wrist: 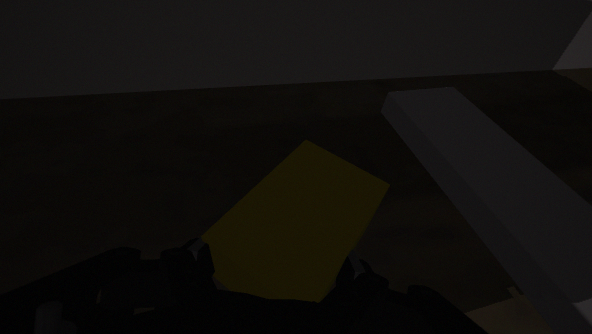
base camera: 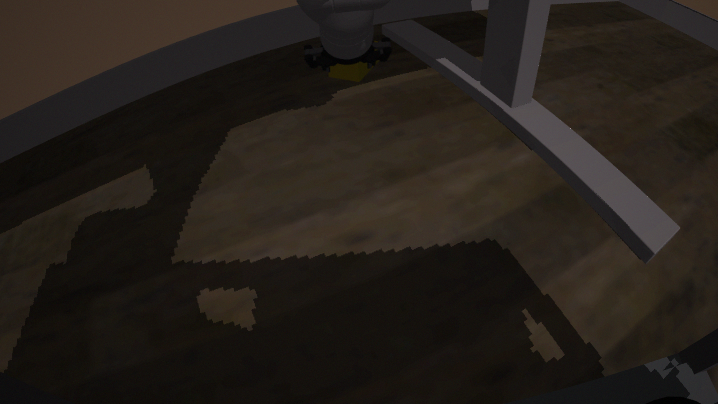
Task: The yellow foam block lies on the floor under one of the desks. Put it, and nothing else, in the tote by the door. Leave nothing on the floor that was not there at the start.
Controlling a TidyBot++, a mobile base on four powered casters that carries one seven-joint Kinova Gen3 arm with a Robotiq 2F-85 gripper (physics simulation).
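Frame: origin at the arm's base, x ahead, y left, z up, level; centimetres.
Seen in the pictures: gripper, fingertip midpoint: (wrist: 278, 256) (base camera: 348, 65).
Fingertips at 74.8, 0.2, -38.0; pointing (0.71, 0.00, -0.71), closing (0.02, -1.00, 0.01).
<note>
A point is followed by its place in that frame, as x, y, z.
The yellow foam block (base camera: 349, 72) {71.8, 0.2, -37.9} (wrist: 300, 215) {75.8, -0.6, -35.1} is at floor level near the wall, turned at an angle to my fingers. My gripper (base camera: 348, 64) {74.8, 0.2, -38.0} (wrist: 278, 256) {74.8, 0.2, -38.0} reaches down over it. In the wrist view its two dark fingertips press against the block's left and right sides, so it is shut on the block. The block's near end is hidden behind the gripper's body. Whether the block touches the floor is too dark to tell. The tote does not show in either view.
A grey desk leg (base camera: 514, 55) {58.9, -23.8, -28.1} stands on a long foot (base camera: 597, 160) {45.3, -34.4, -37.1} (wrist: 480, 170) {83.6, -13.8, -37.1}, to the right of the gripper and block. The foot's far end lies close to the block. A grey skirting strip (base camera: 100, 85) {75.8, 52.6, -32.9} (wrist: 200, 45) {92.6, 10.3, -35.2} runs along the wall behind the block.
</note>
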